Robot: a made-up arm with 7 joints. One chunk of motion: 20 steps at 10 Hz.
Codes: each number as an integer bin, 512 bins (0 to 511) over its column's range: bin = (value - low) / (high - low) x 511, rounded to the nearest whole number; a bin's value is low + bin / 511 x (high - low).
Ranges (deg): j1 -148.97..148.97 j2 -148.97..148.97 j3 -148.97..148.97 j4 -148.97..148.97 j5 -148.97..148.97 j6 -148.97..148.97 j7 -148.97..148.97
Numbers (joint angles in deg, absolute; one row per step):
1: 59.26 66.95 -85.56 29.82 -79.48 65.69 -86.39
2: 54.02 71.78 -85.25 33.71 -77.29 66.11 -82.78
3: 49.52 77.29 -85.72 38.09 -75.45 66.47 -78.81
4: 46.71 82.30 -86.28 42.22 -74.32 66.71 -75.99
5: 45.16 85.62 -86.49 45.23 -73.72 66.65 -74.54
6: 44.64 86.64 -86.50 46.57 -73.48 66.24 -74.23
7: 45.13 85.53 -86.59 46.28 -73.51 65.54 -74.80
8: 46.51 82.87 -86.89 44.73 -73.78 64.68 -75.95
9: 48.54 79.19 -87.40 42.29 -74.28 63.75 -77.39
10: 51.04 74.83 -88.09 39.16 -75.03 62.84 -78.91
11: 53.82 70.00 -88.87 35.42 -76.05 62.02 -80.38
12: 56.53 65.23 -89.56 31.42 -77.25 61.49 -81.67
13: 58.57 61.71 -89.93 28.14 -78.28 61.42 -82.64
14: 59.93 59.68 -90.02 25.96 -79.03 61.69 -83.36
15: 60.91 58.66 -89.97 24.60 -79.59 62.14 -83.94
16: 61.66 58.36 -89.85 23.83 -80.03 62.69 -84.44
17: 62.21 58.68 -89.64 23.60 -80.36 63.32 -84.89
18: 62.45 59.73 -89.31 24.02 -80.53 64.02 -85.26
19: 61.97 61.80 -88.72 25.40 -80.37 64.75 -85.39
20: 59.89 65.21 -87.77 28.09 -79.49 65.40 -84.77
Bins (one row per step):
1: 357 370 109 307 119 368 107
2: 348 379 109 313 123 369 114
3: 340 388 108 321 126 370 120
4: 336 397 108 328 128 370 125
5: 333 402 107 333 129 370 128
6: 332 404 107 335 129 369 128
7: 333 402 107 335 129 368 127
8: 335 398 106 332 129 366 125
9: 339 391 106 328 128 365 123
10: 343 384 104 323 127 363 120
11: 348 376 103 316 125 362 118
12: 352 367 102 309 123 361 115
13: 356 361 101 304 121 361 114
14: 358 358 101 300 120 361 113
15: 360 356 101 298 119 362 112
16: 361 356 101 296 118 363 111
17: 362 356 102 296 118 364 110
18: 363 358 102 297 117 365 109
19: 362 361 103 299 118 367 109
20: 358 367 105 304 119 368 110

